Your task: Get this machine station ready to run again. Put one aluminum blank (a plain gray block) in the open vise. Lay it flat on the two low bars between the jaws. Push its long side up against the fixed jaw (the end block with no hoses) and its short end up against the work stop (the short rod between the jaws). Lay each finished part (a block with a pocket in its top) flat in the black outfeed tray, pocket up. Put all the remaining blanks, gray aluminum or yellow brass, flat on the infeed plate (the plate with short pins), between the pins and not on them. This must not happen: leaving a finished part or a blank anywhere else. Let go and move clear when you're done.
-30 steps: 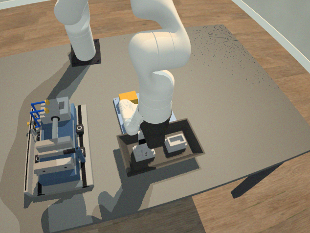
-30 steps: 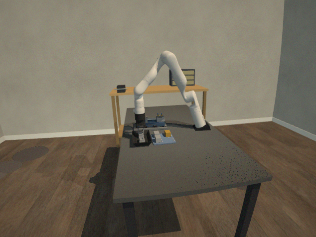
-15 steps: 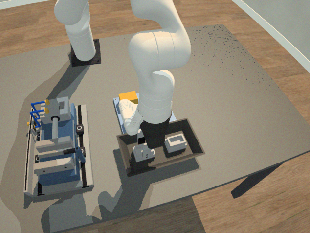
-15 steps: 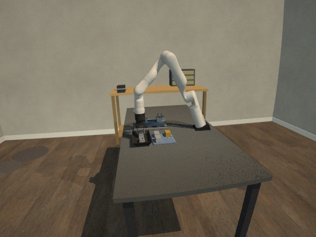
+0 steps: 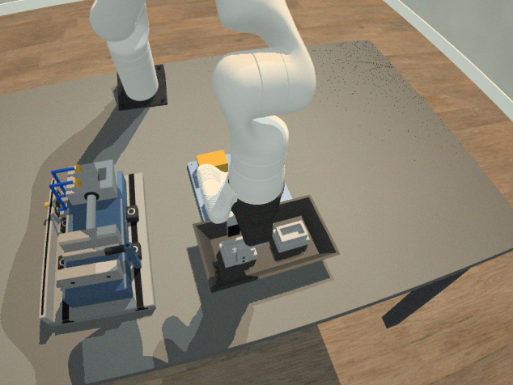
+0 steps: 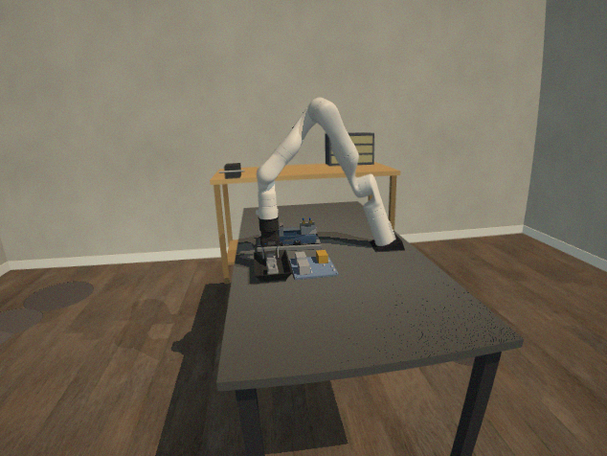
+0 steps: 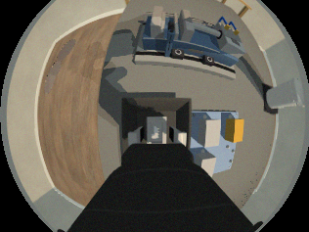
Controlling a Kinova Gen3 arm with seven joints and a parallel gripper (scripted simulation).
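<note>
Now: the plain gray blank 120 mm behind my hand and 30 mm below it. Round my hand: yellow brass blank (210 mm behind, 10 mm to the right, 30 mm below); then vise (90 mm behind, 250 mm to the right, 20 mm below).
</note>
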